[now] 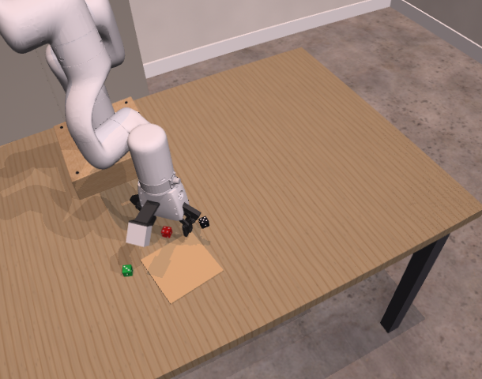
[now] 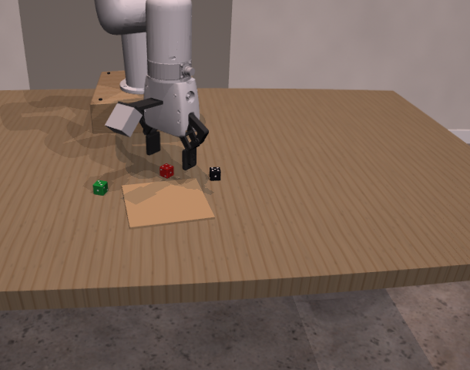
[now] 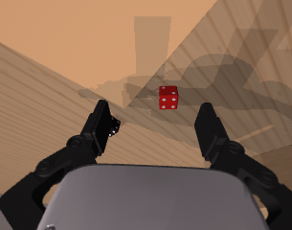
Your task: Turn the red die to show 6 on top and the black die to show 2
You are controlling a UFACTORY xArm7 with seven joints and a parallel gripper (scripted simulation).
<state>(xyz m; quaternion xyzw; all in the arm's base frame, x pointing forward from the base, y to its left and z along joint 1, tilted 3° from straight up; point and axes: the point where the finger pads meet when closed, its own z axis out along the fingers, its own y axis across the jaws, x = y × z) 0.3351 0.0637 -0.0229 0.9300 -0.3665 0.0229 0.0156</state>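
Now: hand 2 cm past the red die, 1 cm to the left of it and 4 cm above it. Also, from my hand: tan mat 9 cm ahead, 1 cm to the right, 5 cm below; green die 5 cm ahead, 13 cm to the right, 4 cm below; black die 8 cm to the left, 4 cm below.
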